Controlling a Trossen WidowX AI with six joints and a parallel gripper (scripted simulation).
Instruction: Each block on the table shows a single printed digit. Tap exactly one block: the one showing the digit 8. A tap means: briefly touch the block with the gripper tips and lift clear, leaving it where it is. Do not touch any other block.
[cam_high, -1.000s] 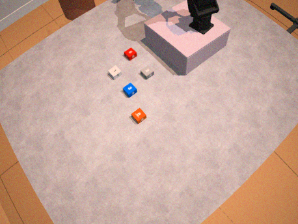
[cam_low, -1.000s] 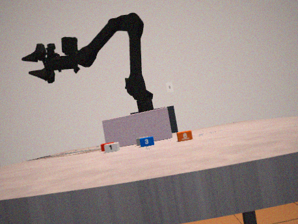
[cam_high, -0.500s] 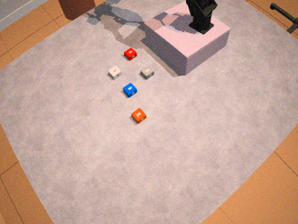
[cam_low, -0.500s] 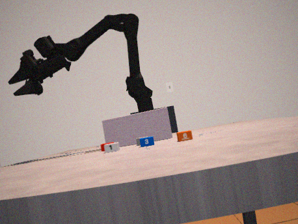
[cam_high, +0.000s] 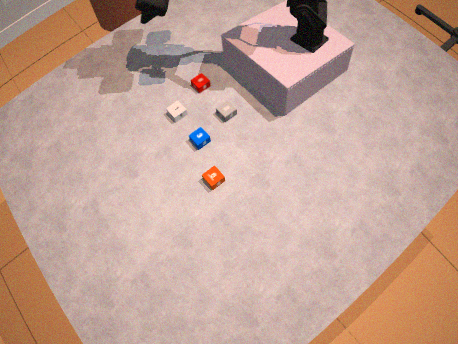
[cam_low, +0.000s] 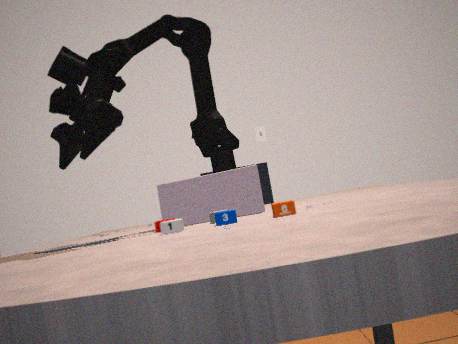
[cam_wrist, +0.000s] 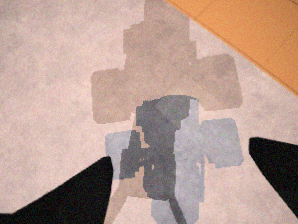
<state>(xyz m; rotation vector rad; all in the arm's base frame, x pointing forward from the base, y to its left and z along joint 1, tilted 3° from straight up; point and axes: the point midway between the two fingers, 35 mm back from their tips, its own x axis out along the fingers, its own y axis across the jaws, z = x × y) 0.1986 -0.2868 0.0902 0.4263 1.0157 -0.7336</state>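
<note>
My gripper tip is now 15 cm to the right of the red block and 14 cm above it. From my gripper tip the other things lie so: blue block 26 cm to the left, 14 cm below, 11 cm ahead; then grey block 25 cm to the left, 14 cm below, 2 cm ahead; then white block 17 cm to the left, 14 cm below, 9 cm ahead.
</note>
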